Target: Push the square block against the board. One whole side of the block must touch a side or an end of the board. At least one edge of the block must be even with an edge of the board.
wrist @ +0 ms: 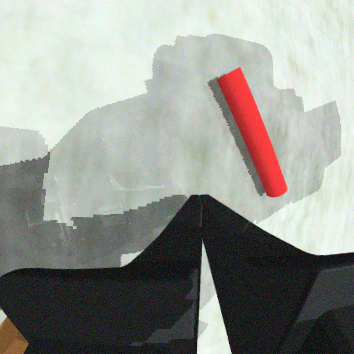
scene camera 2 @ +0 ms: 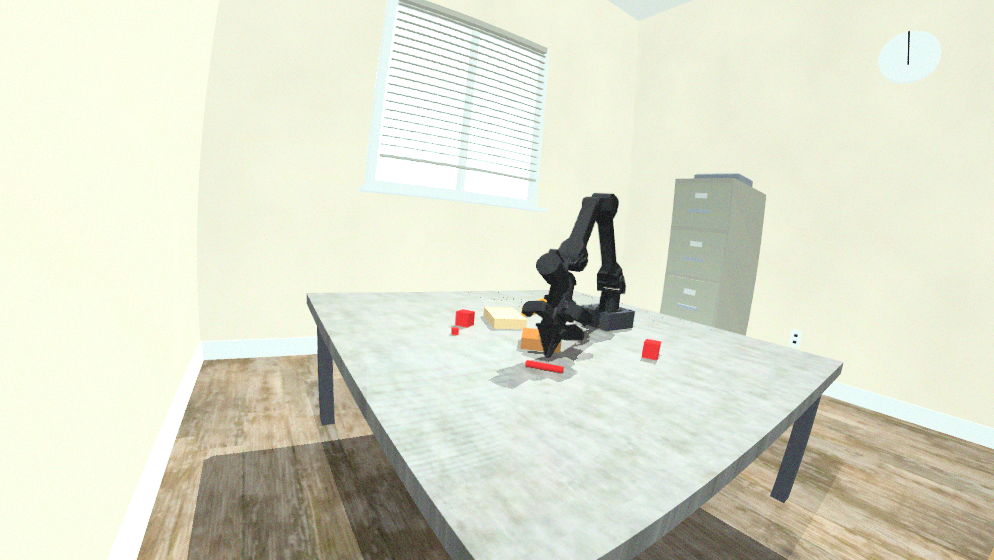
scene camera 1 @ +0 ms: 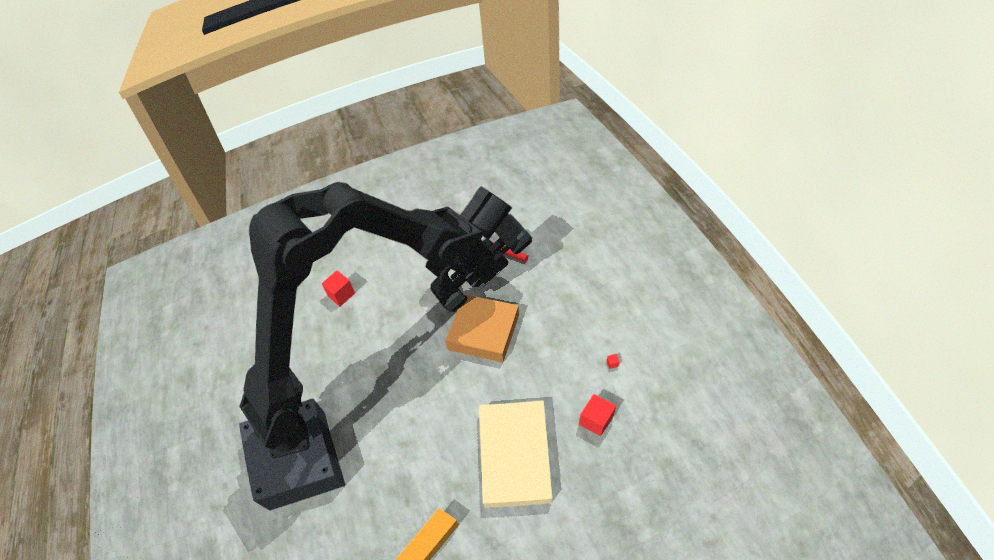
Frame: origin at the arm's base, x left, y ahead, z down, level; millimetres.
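Seen in the pictures: gripper, fingertip midpoint: (wrist: 198,202) (scene camera 2: 547,357) (scene camera 1: 495,271); arm's base at its link origin: (scene camera 2: 609,309) (scene camera 1: 286,435).
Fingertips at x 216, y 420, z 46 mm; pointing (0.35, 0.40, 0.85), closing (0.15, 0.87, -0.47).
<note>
Pixels of each thing's middle, then the offset from my fingertips to it. "pt": a spot on its surface instead.
- square block at the middle of its body: (scene camera 1: 483,327) (scene camera 2: 540,339) dz -4, dx -109, dy -62 mm
- board at the middle of its body: (scene camera 1: 514,454) (scene camera 2: 504,317) dz -4, dx -342, dy -92 mm
- red cylinder at the middle of its body: (wrist: 255,137) (scene camera 1: 507,251) (scene camera 2: 544,366) dz +4, dx +39, dy +37 mm
- tiny red cube at the middle of its body: (scene camera 1: 613,361) (scene camera 2: 455,331) dz +3, dx -250, dy +114 mm
- orange bar at a spot on its surface: (scene camera 1: 427,534) pt dz -21, dx -423, dy -252 mm
The square block (scene camera 1: 482,330) (scene camera 2: 531,339) is orange-brown and lies flat on the table. A corner of the square block (wrist: 14,341) shows at the bottom left of the wrist view. The board (scene camera 1: 514,453) (scene camera 2: 506,317) is pale yellow and lies flat, apart from the block, with a stretch of table between them. The block is turned relative to the board. My gripper (scene camera 1: 478,278) (scene camera 2: 549,353) (wrist: 198,202) is shut and empty. It points down beside the block's side away from the board. Whether the fingers touch the block or the table is hidden.
A red cylinder (scene camera 1: 516,256) (scene camera 2: 544,366) (wrist: 252,132) lies near the fingertips. A red cube (scene camera 1: 338,288) (scene camera 2: 651,349) stands apart. Another red cube (scene camera 1: 597,414) (scene camera 2: 464,318) and a tiny red cube (scene camera 1: 612,361) (scene camera 2: 454,331) are near the board. An orange bar (scene camera 1: 427,534) lies near the board's end.
</note>
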